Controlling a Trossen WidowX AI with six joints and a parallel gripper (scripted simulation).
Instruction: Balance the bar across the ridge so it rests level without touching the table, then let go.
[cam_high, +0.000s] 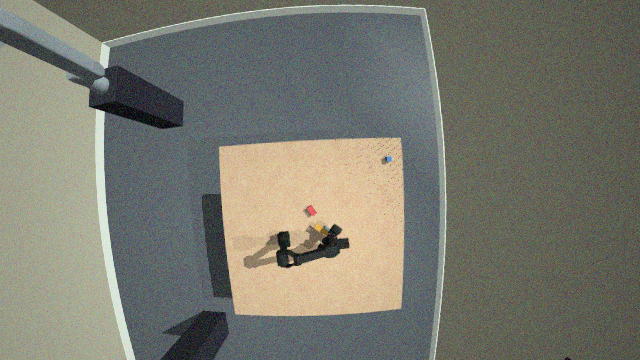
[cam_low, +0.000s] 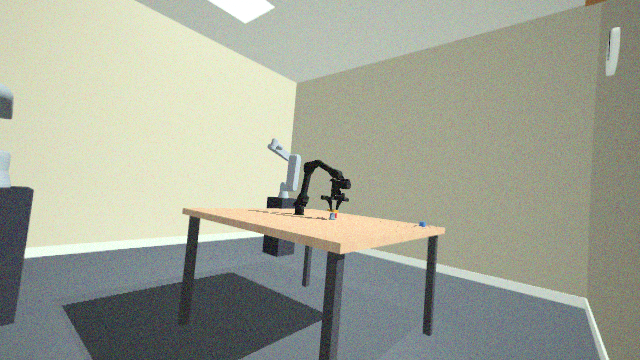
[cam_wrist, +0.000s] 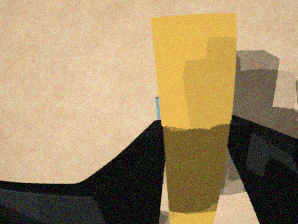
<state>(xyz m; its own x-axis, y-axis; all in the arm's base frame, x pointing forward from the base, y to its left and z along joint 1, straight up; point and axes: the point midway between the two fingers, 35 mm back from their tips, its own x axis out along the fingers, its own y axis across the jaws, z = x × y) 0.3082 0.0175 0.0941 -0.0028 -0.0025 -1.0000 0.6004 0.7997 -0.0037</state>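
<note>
Now: the yellow bar 20 mm behind my gripper tip and 20 mm to the left of it. Round my gripper tip: small blue cube 430 mm ahead, 480 mm to the left, 40 mm below; then red block 110 mm behind, 160 mm to the left, 40 mm below.
</note>
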